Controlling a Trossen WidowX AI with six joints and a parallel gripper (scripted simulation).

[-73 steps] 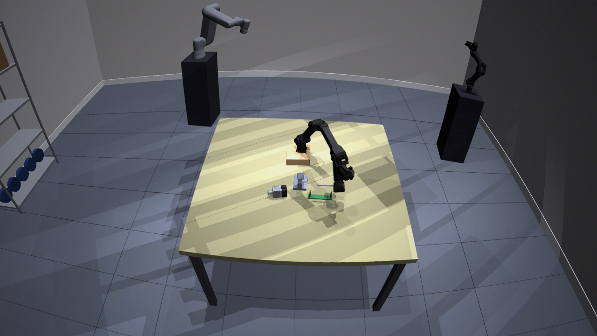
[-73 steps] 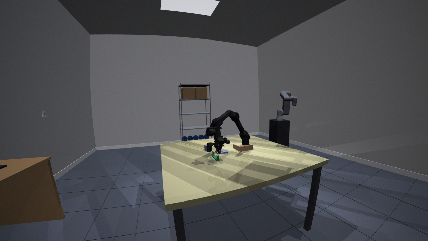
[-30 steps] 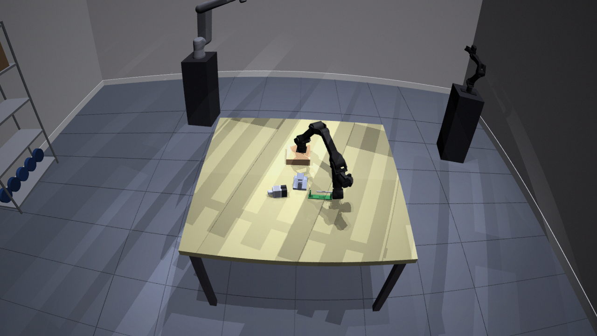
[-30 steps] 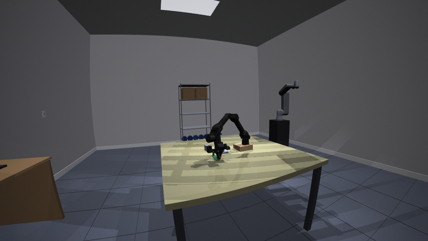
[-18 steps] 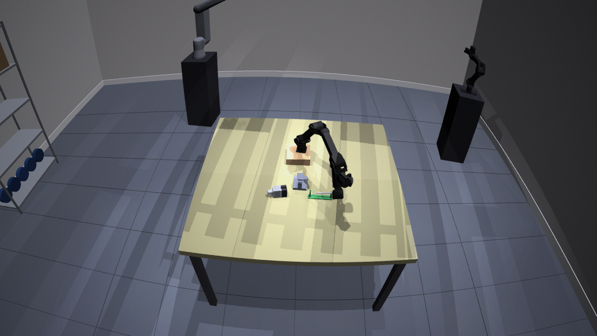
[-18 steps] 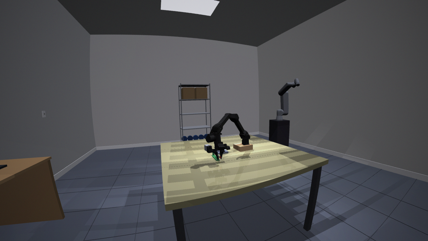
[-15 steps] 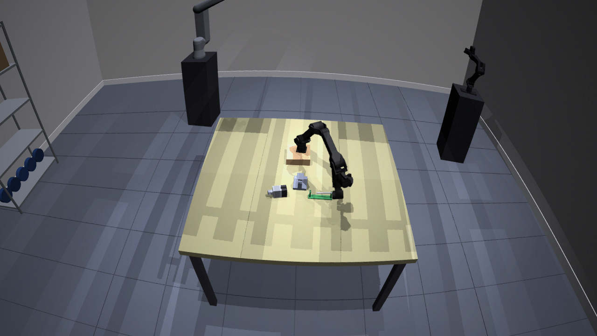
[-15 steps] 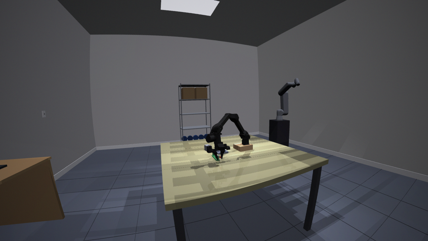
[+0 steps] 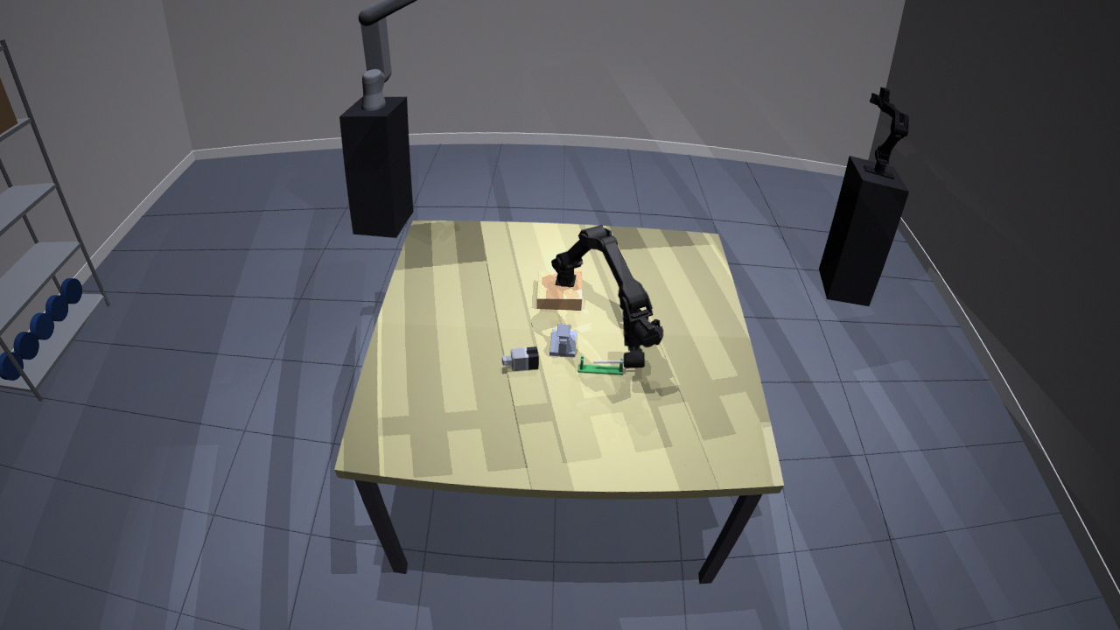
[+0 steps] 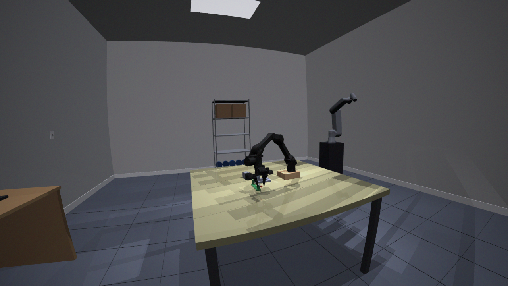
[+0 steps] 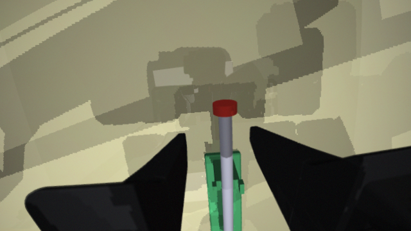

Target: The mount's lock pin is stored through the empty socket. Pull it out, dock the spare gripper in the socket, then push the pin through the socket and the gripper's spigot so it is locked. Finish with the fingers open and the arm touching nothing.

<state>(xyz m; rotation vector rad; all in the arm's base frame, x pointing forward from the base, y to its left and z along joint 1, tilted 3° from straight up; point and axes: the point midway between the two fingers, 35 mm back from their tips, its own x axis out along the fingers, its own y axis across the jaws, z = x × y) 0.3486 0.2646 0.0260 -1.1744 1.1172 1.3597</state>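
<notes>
Right now my gripper tip is 10 cm to the left of the green rack, 2 cm above it and 1 cm short of it. From my gripper tip the other things lie so: mount 23 cm to the right, 6 cm behind, 1 cm above; spare gripper 35 cm to the right, 4 cm ahead, 2 cm below.
</notes>
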